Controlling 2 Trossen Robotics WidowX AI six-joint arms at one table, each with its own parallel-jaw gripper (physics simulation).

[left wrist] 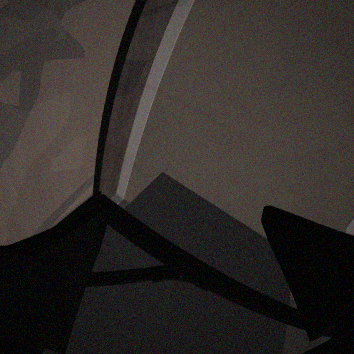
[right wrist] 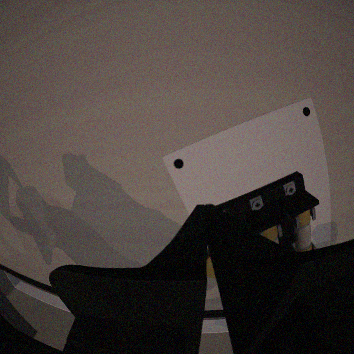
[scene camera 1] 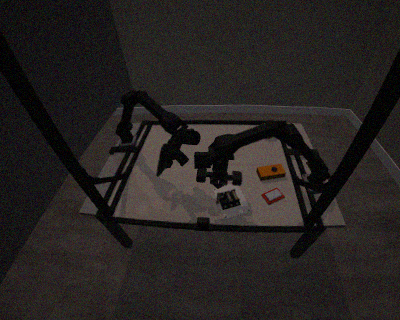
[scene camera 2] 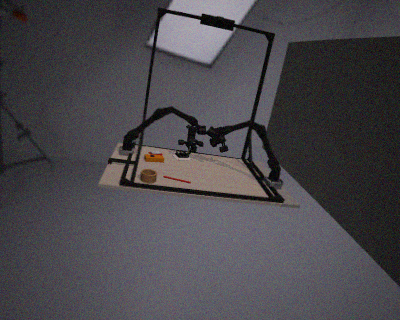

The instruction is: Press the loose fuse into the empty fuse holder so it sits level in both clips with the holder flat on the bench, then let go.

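Places are measured from the left arm's base along level axes (x ahead, y left, z up), in millimetres.
Pixels of known places: left gripper, fingertip midpoint: (left wrist: 186,215) (scene camera 1: 157,173); right gripper, fingertip midpoint: (right wrist: 203,211) (scene camera 1: 217,187) (scene camera 2: 189,154); left arm's base at its link origin: (scene camera 1: 127,140) (scene camera 2: 273,179); right arm's base at its link origin: (scene camera 1: 315,181) (scene camera 2: 126,149).
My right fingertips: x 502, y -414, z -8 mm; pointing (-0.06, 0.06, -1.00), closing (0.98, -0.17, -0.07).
Ahead of a thing's pixels: the offset from my right fingertips to its top centre.
The black fuse holder (scene camera 1: 228,199) (scene camera 2: 182,154) (right wrist: 277,204) sits on a white plate (scene camera 1: 233,213) (right wrist: 246,154) near the table's front edge. In the right wrist view two fuses {dy -43, dx +71, dz -7 mm} (right wrist: 303,228) stand in its far clips. My right gripper (scene camera 1: 219,185) (scene camera 2: 192,150) (right wrist: 203,211) is shut, with its tips down at the holder's near end. A sliver of yellow, the loose fuse {dy -47, dx -4, dz +12 mm} (right wrist: 210,267), shows in the slit behind the shut fingers; whether it sits in the clips is hidden. My left gripper (scene camera 1: 160,169) (scene camera 2: 222,147) (left wrist: 186,215) is open and empty, raised over the table's left part.
An orange box {dy +82, dx +279, dz -6 mm} (scene camera 1: 271,171) (scene camera 2: 154,157) and a red-framed white card {dy -51, dx +250, dz -26 mm} (scene camera 1: 273,195) lie to the right of the holder. A tape roll {dy +408, dx +356, dz +10 mm} (scene camera 2: 148,175) and a red stick {dy +389, dx +174, dz -34 mm} (scene camera 2: 176,180) lie at the far side. A black frame rail (scene camera 1: 243,227) (left wrist: 109,105) runs round the table.
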